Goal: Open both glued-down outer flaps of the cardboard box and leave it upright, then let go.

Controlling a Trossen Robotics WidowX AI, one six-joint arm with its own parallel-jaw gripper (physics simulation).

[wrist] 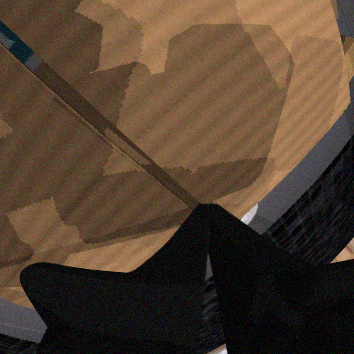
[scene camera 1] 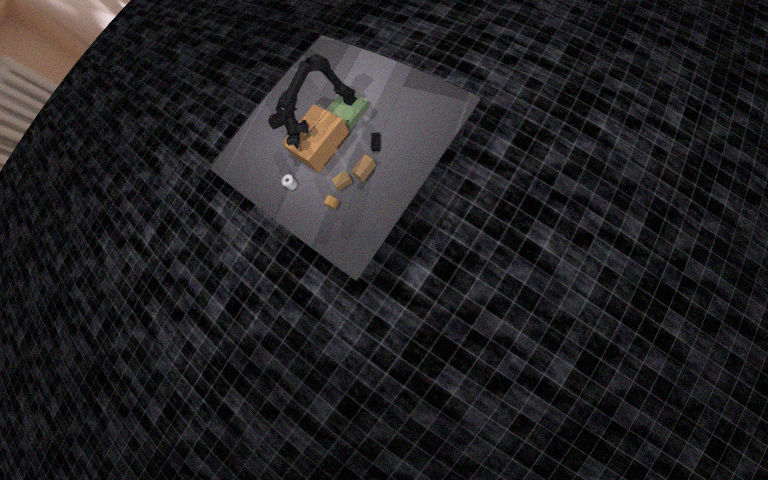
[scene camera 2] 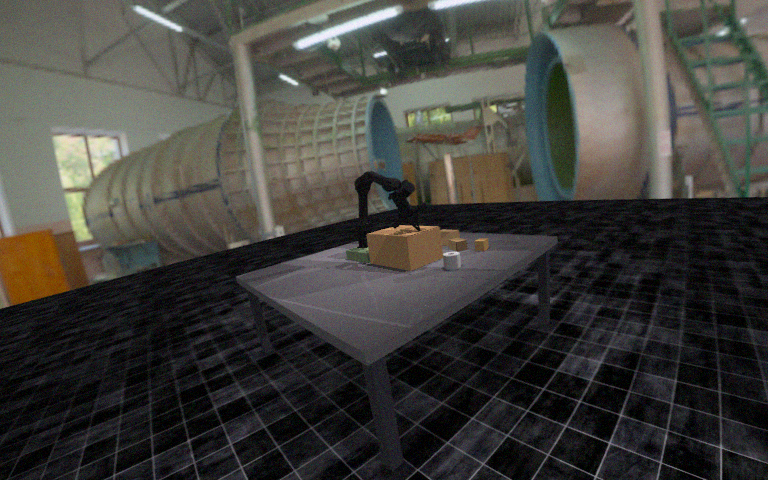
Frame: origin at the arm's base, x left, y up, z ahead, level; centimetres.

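Seen in the pictures: gripper, fingertip midpoint: (wrist: 206,212) (scene camera 1: 297,147) (scene camera 2: 419,230); arm's base at its link origin: (scene camera 1: 350,100) (scene camera 2: 364,246).
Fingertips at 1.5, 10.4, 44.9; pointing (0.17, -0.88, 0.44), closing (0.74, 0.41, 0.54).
Pixels of each thing's top centre, then the offset from my fingertips to it, as dx, dy, dz. "spot": a spot on its surface instead.
- cardboard box at its top centre: (scene camera 2: 401,229) (scene camera 1: 311,130) -0.2, +0.2, -12.2
- flap at a spot on its surface: (wrist: 215,75) spot: +3.4, -0.1, -4.7
- grey strip at a spot on its surface: (wrist: 21,50) spot: -0.4, -1.7, -9.5
- white roll at its top centre: (wrist: 235,217) (scene camera 2: 451,253) (scene camera 1: 287,180) +0.3, -9.4, +17.1
- small cube at its top centre: (wrist: 352,60) (scene camera 2: 481,239) (scene camera 1: 330,200) +29.9, -10.6, +12.6
- black block at its top centre: (scene camera 1: 375,140) +28.4, -12.2, -30.3
The cardboard box (scene camera 1: 334,148) (scene camera 2: 404,251) (wrist: 320,20) stands upright on the table. Its two outer flaps lie roughly flat across the top. In the wrist view one flap (wrist: 215,75) is on the upper right and the other flap (wrist: 55,165) on the lower left, with a narrow dark seam between them. A teal and grey strip (wrist: 21,50) shows in the seam at the upper left. My gripper (scene camera 1: 296,143) (scene camera 2: 419,228) (wrist: 206,212) is shut and empty. Its tips are at the seam near one end of the box; whether they touch or enter it is hidden.
A green block (scene camera 1: 355,110) (scene camera 2: 357,255) is beside the box by the arm's base. A white roll (scene camera 1: 289,181) (scene camera 2: 451,260) stands off one end. Several small cardboard boxes, one of them a small cube (scene camera 1: 331,201) (scene camera 2: 481,244), and a black block (scene camera 1: 376,141) lie on another side.
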